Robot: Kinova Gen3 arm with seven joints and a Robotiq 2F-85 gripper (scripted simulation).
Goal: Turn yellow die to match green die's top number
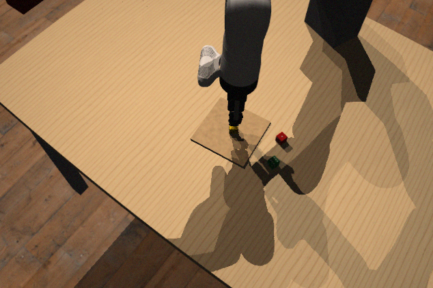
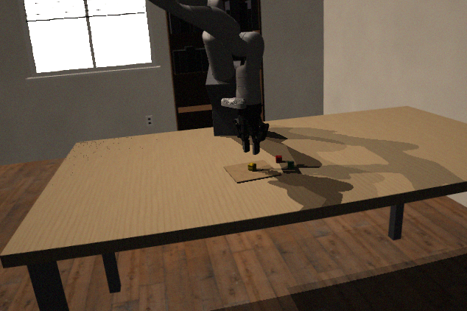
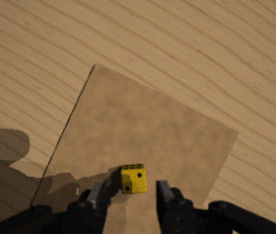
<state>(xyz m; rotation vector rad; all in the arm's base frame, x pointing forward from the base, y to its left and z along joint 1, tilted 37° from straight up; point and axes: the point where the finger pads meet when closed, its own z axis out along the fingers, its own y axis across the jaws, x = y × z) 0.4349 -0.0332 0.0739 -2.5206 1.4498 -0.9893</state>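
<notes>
The yellow die is 7 cm below my hand. From my hand the other things lie so: red die 3 cm behind, 11 cm to the left, 7 cm below; green die 3 cm ahead, 12 cm to the left, 7 cm below; brown mat 8 cm below.
</notes>
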